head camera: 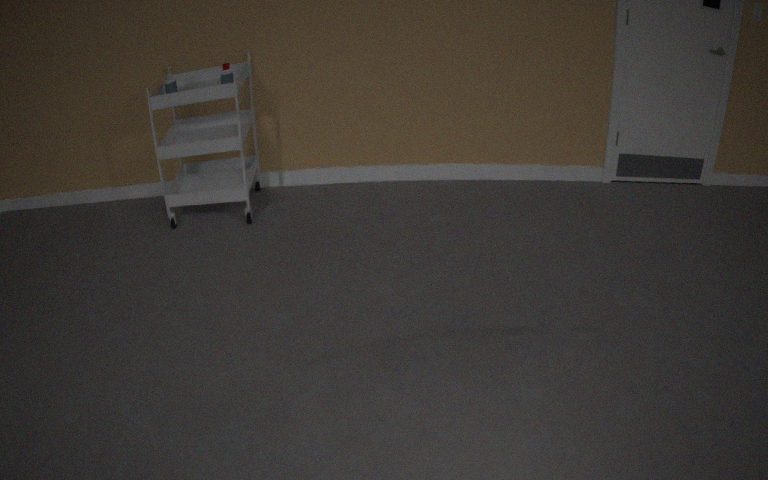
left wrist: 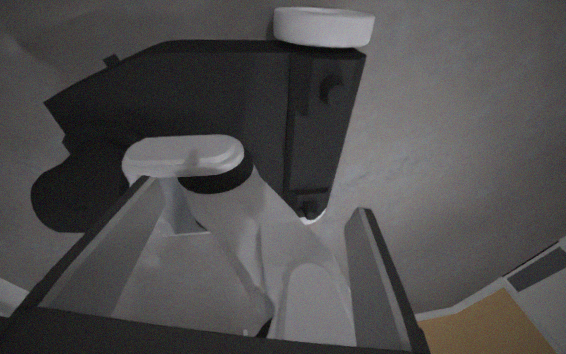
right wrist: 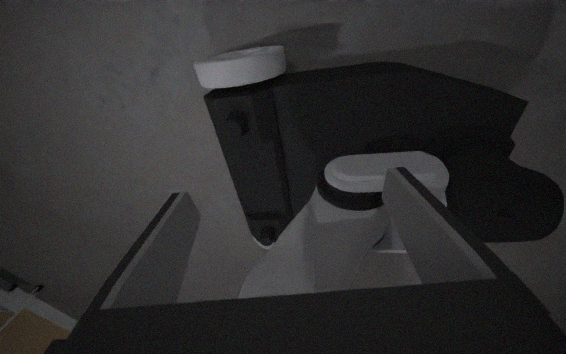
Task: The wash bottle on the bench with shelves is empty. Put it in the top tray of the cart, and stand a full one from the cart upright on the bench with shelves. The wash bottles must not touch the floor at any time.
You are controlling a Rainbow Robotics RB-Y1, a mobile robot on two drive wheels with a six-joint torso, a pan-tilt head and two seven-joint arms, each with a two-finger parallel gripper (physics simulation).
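Places are measured from the robot's base along level axes (x ahead, y left, z up), in centimetres.
Pixels of known places: left gripper, between the fingertips: (left wrist: pixel 258 204); right gripper, between the fingertips: (right wrist: pixel 286 193).
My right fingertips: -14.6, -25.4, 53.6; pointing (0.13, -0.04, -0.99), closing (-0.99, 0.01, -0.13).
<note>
Behind a point stands the place of what it marks, as x, y, z.
A white three-tier cart (head camera: pixel 198 198) @[209.1, 92.3, 16.4] stands against the wall at the left in the head camera view. Its top tray holds two small grey-blue things (head camera: pixel 227 78) @[214.8, 71.9, 74.2] (head camera: pixel 171 87) @[214.3, 100.8, 74.0] and a small red thing (head camera: pixel 225 66) @[216.0, 72.8, 79.9]; they are too small and dark to tell whether they are wash bottles. The bench with shelves does not show in these views. My left gripper (left wrist: pixel 258 204) @[-15.1, 23.1, 53.7] is open, with no object between its fingers. My right gripper (right wrist: pixel 286 193) @[-14.6, -25.4, 53.6] is open, with no object between its fingers. Both hang beside my own base, far from the cart.
A white door (head camera: pixel 668 90) @[254.2, -157.9, 62.0] with a grey kick plate is at the right of the tan wall (head camera: pixel 430 84) @[250.2, -17.7, 53.1]. A white baseboard (head camera: pixel 430 172) @[248.9, -17.6, 4.4] runs along the wall. Grey floor (head camera: pixel 396 311) @[151.1, -0.3, 0.0] lies between me and the cart. My dark base (left wrist: pixel 215 90) @[-22.3, 15.8, 16.9] (right wrist: pixel 375 110) @[-28.3, -15.7, 16.9] is close behind both grippers.
</note>
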